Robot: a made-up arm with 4 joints.
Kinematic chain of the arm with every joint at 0, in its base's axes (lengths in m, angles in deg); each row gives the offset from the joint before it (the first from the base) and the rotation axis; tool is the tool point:
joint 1: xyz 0 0 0.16 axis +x
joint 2: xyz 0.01 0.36 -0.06 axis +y
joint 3: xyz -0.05 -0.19 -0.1 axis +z
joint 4: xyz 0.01 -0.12 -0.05 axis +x
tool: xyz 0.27 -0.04 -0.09
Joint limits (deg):
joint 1: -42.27..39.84
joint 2: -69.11..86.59
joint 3: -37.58..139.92
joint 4: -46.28..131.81
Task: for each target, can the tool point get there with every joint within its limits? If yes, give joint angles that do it. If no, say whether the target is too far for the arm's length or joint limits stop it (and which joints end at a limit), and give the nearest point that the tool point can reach.
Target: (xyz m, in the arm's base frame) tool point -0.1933 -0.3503 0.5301
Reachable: no: joint limits stop it (at a limit: joint 1, joint 2, joint 3, joint 4) | nearest point -0.1705 -0.2013 0.1903 | short by 0.372 m
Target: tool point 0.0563 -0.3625 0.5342
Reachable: no: joint limits stop it (at a limit: joint 1, joint 2, joint 3, joint 4) | nearest point 0.1963 -0.1831 0.2103 | short by 0.396 m
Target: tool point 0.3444 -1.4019 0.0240
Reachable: no: too far | nearest point 0.0877 -0.2968 0.0400 | short by 1.135 m
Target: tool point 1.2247 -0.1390 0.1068
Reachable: no: too far | nearest point 0.3658 0.0133 0.0380 | short by 0.875 m
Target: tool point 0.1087 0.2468 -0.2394
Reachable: yes | joints -0.30 29.12 40.48 15.08
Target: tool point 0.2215 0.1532 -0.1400
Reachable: yes | joints 18.37 12.68 13.42 -20.81
